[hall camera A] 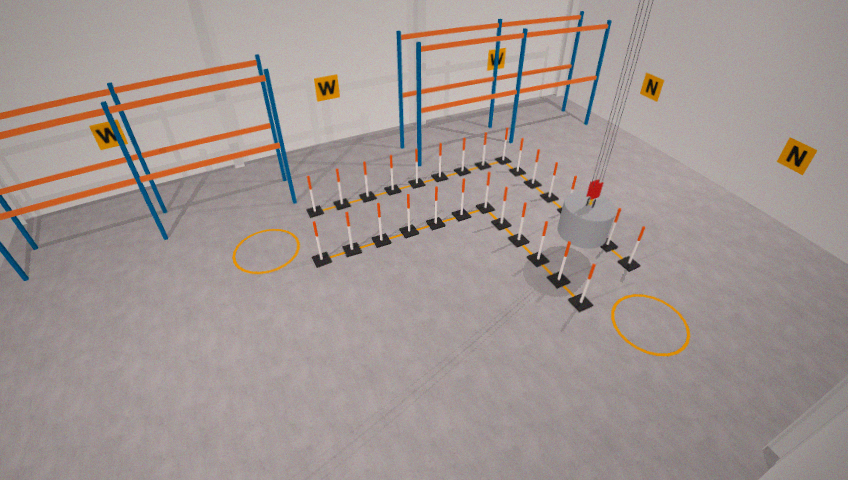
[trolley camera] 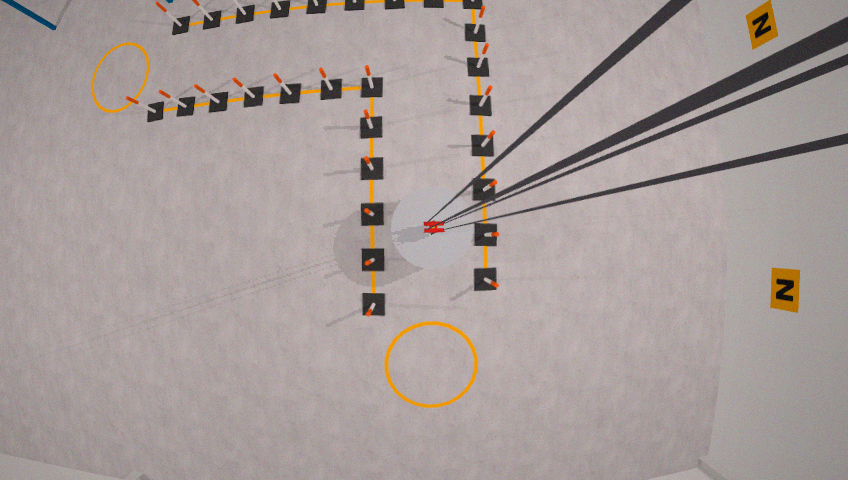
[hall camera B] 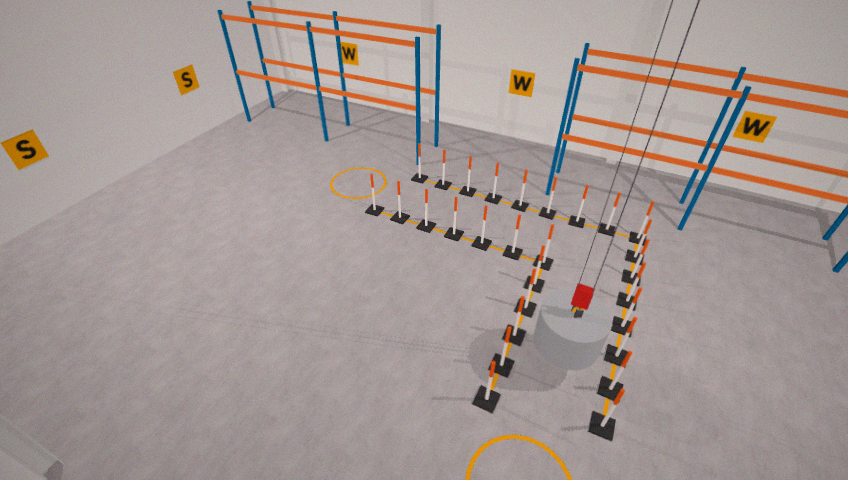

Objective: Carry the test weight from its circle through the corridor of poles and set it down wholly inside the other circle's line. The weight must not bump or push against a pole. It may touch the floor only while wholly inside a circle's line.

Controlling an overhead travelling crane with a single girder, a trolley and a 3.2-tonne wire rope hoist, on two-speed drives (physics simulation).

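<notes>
The test weight [hall camera A: 586, 227] [hall camera B: 570, 347] [trolley camera: 432, 254], a light grey cylinder, hangs upright above the floor between the two pole rows of the corridor's leg nearer the near circle. Its shadow lies apart from it, over the left row in the trolley view. My hook [hall camera A: 590, 202] [hall camera B: 577, 311] [trolley camera: 433, 227], under a red block, is shut on the weight at its top centre. In the trolley view the weight's right edge appears close to a right-row pole base [trolley camera: 485, 234]. The near circle [hall camera A: 639, 295] [hall camera B: 513, 436] [trolley camera: 431, 322] lies beyond the corridor's end.
The other circle [hall camera A: 260, 273] [hall camera B: 357, 198] [trolley camera: 92, 80] lies past the far leg's end. The corridor bends at an inner corner pole [hall camera A: 487, 190] [hall camera B: 548, 242] [trolley camera: 371, 87]. Blue and orange racks [hall camera A: 418, 107] [hall camera B: 417, 101] stand along the W wall.
</notes>
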